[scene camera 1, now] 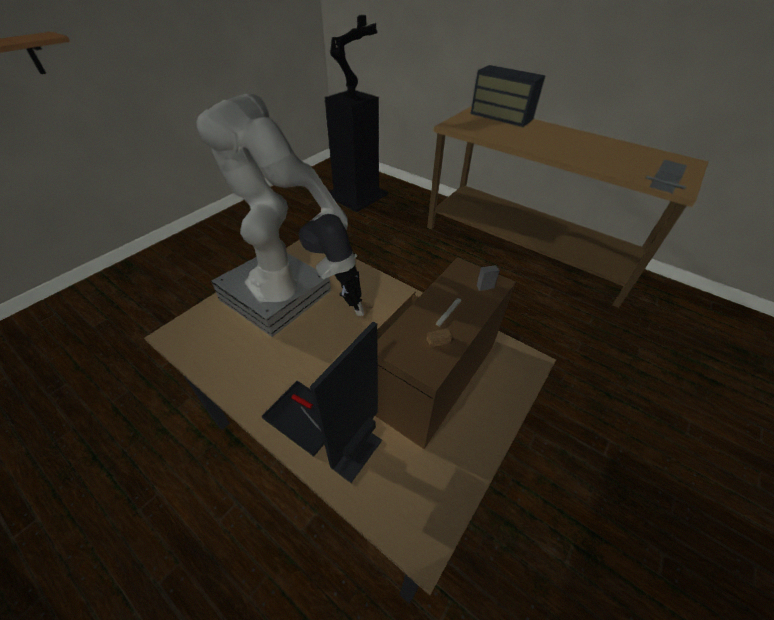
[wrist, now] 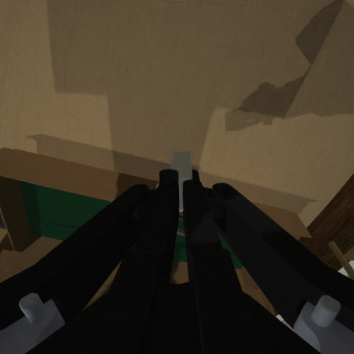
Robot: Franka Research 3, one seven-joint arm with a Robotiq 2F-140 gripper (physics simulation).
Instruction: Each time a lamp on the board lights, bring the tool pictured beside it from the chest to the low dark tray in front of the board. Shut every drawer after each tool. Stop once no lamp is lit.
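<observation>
My gripper (scene camera 1: pixel 358 308) (wrist: pixel 181 174) is shut and empty, pointing down low over the tan table beside the brown chest (scene camera 1: pixel 422 369). In the wrist view a chest drawer (wrist: pixel 70 177) stands open under the fingers and shows its green lining (wrist: pixel 53 212). The dark board (scene camera 1: pixel 348 388) stands upright in front of the chest; I see it from behind, so its lamps are hidden. The low dark tray (scene camera 1: pixel 283 425) lies before the board and holds a red-handled screwdriver (scene camera 1: pixel 301 401) and a thin grey tool (scene camera 1: pixel 311 421).
On the chest top lie a grey hammer (scene camera 1: pixel 447 314), a wooden block (scene camera 1: pixel 439 337) and a small grey piece (scene camera 1: pixel 488 278). The robot base (scene camera 1: pixel 270 295) stands on the table's left. A black pedestal (scene camera 1: pixel 353 148) and a side table (scene camera 1: pixel 569 150) with a small cabinet (scene camera 1: pixel 508 94) stand behind.
</observation>
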